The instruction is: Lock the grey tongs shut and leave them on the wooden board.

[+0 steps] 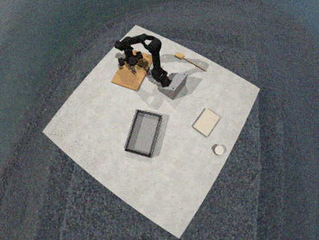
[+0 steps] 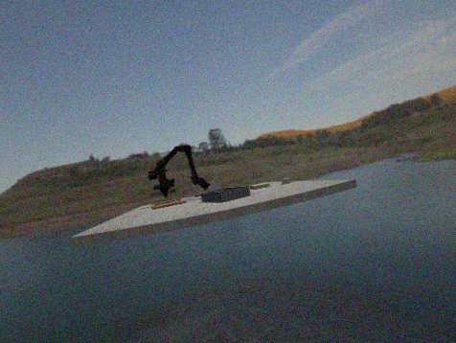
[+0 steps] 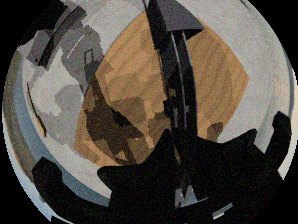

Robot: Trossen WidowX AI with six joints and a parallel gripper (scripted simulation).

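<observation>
The wooden board lies 50 mm below my gripper tip. Round my gripper tip: pale square block 160 mm ahead, 710 mm to the left, 40 mm below; roasting tin 440 mm ahead, 350 mm to the left, 30 mm below.
</observation>
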